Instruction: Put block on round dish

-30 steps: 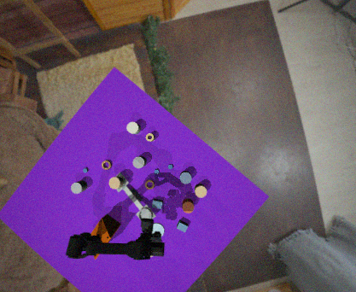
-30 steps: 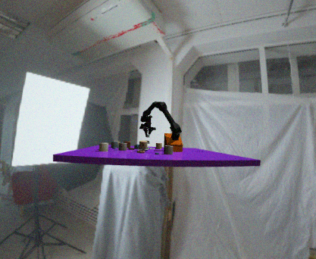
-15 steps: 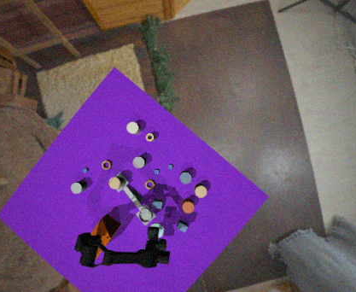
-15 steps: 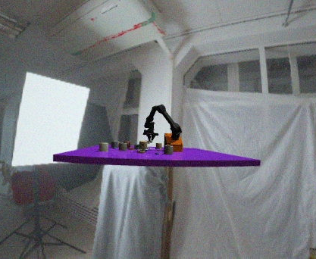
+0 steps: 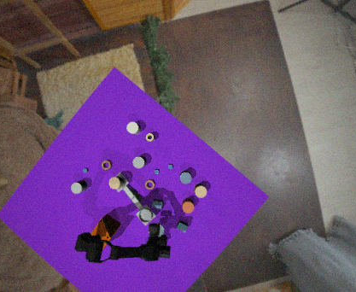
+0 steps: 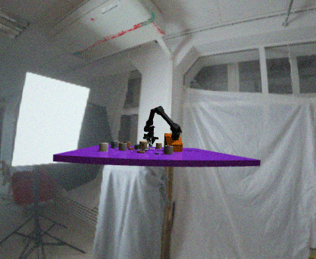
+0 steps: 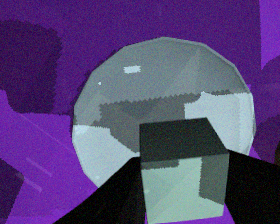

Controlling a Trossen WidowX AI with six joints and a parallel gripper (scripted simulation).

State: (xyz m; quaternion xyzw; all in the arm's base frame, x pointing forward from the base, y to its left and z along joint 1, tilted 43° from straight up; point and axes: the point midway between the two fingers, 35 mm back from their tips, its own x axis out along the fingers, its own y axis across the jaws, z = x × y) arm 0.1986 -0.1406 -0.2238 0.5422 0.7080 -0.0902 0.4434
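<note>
The pale round dish lies 3 cm below my gripper tip. Round my gripper tip: balance beam 24 cm to the left, 10 cm ahead, 1 cm above.
</note>
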